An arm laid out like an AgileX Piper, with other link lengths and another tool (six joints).
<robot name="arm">
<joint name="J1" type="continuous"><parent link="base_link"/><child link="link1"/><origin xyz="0.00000 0.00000 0.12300" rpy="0.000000 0.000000 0.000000"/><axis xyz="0 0 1"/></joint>
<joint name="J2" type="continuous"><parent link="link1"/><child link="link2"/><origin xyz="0.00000 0.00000 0.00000" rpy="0.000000 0.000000 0.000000"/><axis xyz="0 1 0"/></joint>
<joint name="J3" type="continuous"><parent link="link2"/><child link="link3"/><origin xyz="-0.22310 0.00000 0.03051" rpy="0.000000 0.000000 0.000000"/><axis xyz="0 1 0"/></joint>
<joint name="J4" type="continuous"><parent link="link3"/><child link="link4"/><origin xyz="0.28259 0.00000 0.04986" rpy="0.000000 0.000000 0.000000"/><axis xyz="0.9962 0 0.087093"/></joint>
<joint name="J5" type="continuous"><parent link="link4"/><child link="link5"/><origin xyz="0.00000 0.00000 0.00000" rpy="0.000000 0.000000 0.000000"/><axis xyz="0 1 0"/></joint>
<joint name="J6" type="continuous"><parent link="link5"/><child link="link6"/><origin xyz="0.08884 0.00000 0.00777" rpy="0.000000 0.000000 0.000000"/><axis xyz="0.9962 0 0.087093"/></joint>
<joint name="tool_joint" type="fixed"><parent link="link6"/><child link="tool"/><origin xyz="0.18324 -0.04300 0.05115" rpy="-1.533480 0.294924 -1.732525"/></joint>
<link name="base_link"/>
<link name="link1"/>
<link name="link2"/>
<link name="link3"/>
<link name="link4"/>
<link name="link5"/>
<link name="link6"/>
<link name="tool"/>
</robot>
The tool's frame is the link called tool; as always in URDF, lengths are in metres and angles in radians. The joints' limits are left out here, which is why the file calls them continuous.
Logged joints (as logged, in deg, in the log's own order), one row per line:
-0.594 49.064 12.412 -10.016 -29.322 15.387
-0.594 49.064 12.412 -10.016 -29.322 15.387
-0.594 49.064 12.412 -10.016 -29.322 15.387
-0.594 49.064 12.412 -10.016 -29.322 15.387
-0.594 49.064 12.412 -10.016 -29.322 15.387
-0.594 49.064 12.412 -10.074 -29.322 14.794
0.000 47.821 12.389 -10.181 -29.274 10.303
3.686 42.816 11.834 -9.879 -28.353 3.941
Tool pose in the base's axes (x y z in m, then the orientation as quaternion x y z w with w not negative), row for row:
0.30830 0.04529 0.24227 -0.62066 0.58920 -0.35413 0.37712
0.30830 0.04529 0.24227 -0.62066 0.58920 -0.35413 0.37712
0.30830 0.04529 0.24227 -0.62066 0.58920 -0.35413 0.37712
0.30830 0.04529 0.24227 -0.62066 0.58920 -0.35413 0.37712
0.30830 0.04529 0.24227 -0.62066 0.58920 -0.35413 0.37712
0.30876 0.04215 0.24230 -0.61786 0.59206 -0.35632 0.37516
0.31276 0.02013 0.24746 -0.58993 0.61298 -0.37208 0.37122
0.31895 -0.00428 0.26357 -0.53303 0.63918 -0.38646 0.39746
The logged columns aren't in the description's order. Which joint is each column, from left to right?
Columns, left to right: J4, J5, J2, J6, J3, J1.
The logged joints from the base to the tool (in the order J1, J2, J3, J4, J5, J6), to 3 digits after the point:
15.387 12.412 -29.322 -0.594 49.064 -10.016
15.387 12.412 -29.322 -0.594 49.064 -10.016
15.387 12.412 -29.322 -0.594 49.064 -10.016
15.387 12.412 -29.322 -0.594 49.064 -10.016
15.387 12.412 -29.322 -0.594 49.064 -10.016
14.794 12.412 -29.322 -0.594 49.064 -10.074
10.303 12.389 -29.274 0.000 47.821 -10.181
3.941 11.834 -28.353 3.686 42.816 -9.879

